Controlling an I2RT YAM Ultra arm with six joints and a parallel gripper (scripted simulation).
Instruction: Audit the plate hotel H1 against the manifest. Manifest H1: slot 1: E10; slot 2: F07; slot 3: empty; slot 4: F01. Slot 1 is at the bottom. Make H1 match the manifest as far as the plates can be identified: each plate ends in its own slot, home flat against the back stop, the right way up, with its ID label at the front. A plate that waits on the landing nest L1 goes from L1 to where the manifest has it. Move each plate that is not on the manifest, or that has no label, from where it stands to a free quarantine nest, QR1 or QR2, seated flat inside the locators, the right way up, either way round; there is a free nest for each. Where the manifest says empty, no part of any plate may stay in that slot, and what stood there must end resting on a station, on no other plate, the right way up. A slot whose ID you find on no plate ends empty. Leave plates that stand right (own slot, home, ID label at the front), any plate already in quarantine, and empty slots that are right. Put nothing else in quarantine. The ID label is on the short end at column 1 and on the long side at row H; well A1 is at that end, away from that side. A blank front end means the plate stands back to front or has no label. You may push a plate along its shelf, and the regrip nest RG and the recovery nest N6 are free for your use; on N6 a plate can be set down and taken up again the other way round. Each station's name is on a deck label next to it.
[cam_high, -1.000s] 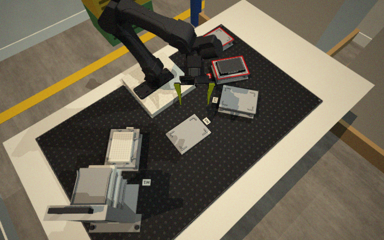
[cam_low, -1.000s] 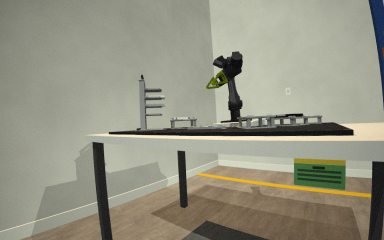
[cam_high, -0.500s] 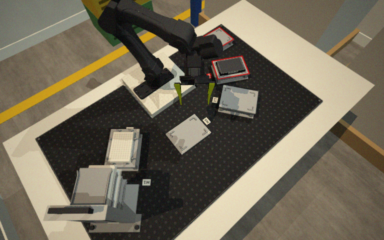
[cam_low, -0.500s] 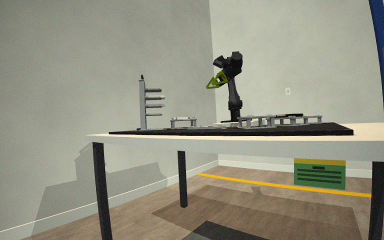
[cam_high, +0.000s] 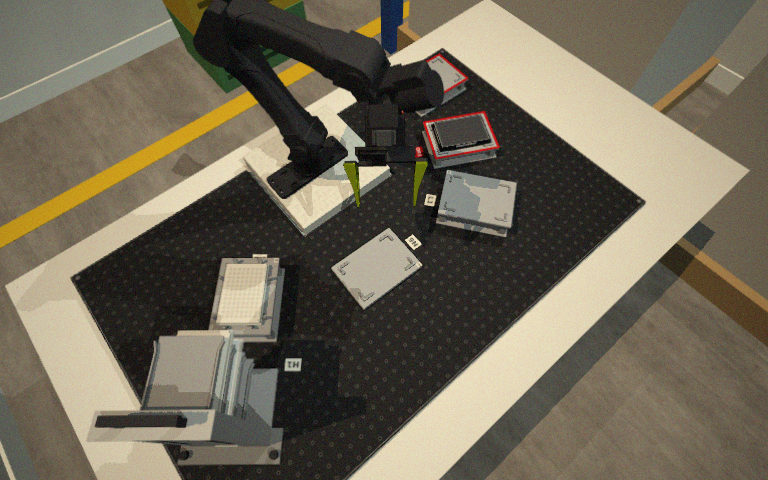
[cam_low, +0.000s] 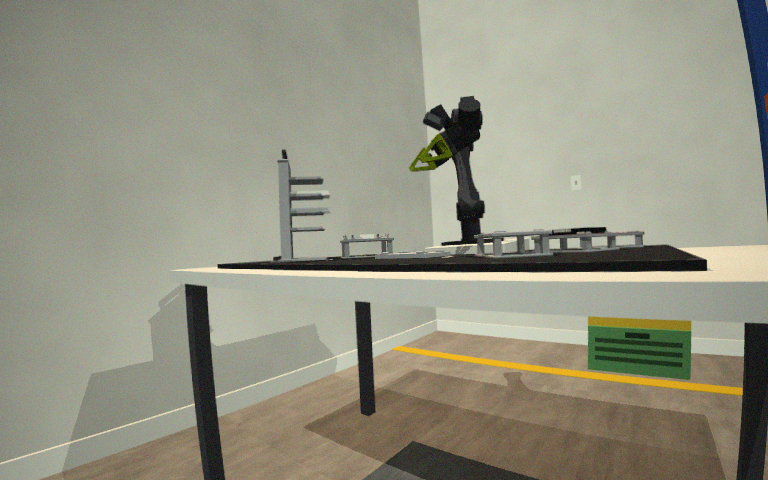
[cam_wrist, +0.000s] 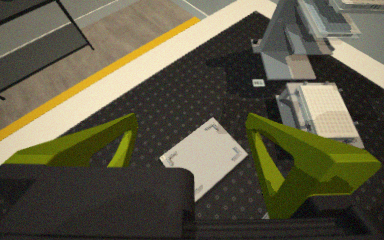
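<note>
Right now the white well plate is 11 cm behind my hand, 28 cm to the right of it and 18 cm below it. The rest, counted from my hand: recovery nest N6: 3 cm to the right, 24 cm below; N6 deck label: 8 cm to the left, 25 cm below; A1 mark: 6 cm ahead, 4 cm to the left, 23 cm below.
</note>
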